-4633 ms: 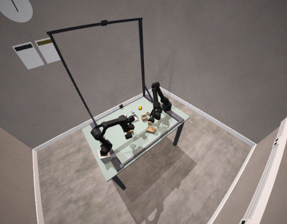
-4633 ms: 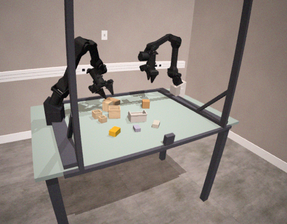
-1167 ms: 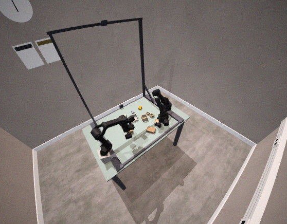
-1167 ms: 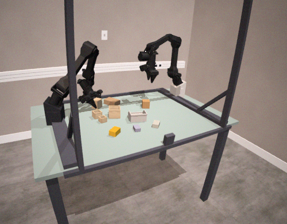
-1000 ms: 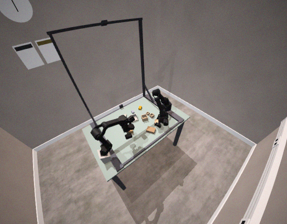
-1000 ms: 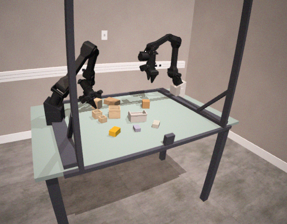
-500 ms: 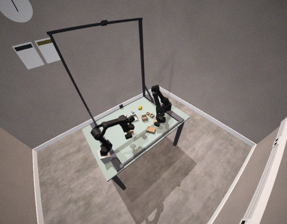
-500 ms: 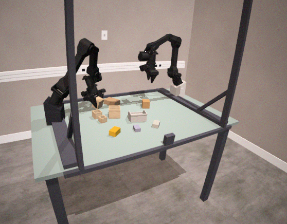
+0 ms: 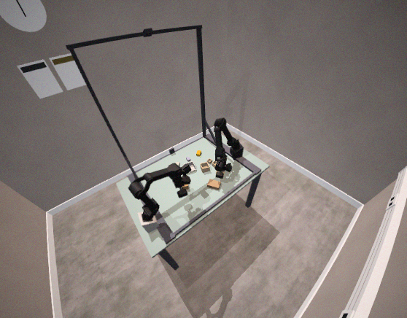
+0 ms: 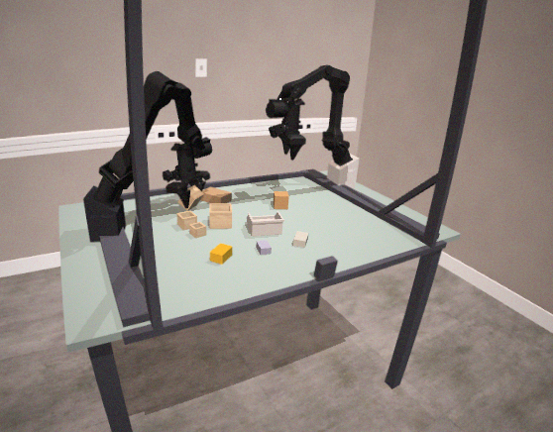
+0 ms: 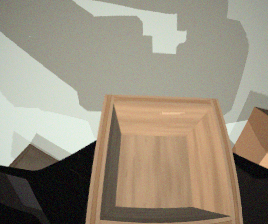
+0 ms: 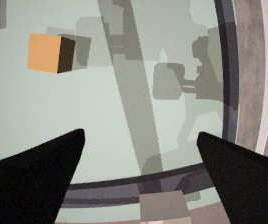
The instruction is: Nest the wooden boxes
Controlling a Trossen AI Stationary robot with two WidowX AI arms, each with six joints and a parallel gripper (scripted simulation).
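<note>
Now: left hand 30 mm short of the flat brown box, 110 mm to the left of it and 30 mm above it. Round my left hand: cream block: 380 mm behind, 180 mm to the right, 40 mm below; then orange cube: 130 mm behind, 290 mm to the right, 30 mm below; then purple block: 370 mm behind, 60 mm to the right, 40 mm below.
</note>
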